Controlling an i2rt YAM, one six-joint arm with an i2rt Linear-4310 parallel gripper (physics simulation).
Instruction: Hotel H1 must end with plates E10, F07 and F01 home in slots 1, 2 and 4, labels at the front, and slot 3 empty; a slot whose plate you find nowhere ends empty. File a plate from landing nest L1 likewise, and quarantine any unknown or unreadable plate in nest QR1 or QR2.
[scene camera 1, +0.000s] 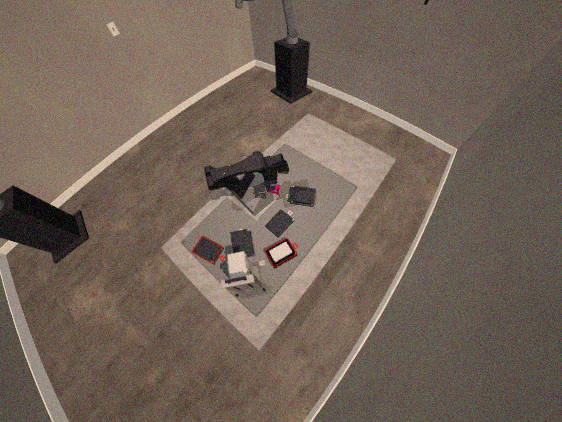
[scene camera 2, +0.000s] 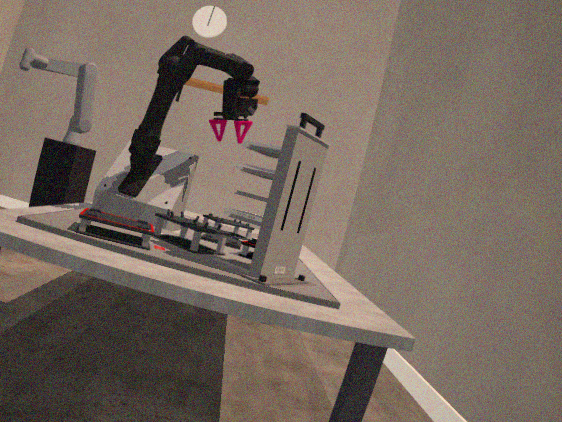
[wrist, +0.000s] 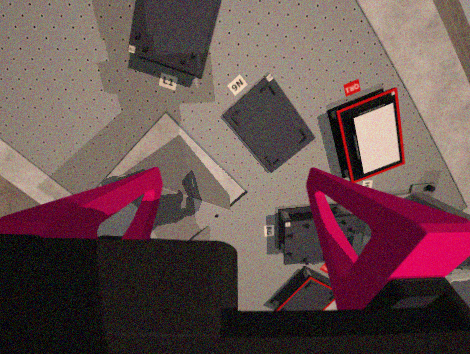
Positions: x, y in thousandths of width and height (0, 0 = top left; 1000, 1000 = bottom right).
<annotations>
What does my gripper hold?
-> Nothing.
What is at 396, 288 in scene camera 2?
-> My gripper.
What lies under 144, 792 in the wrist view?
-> My gripper.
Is my gripper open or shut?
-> Open.
</annotations>
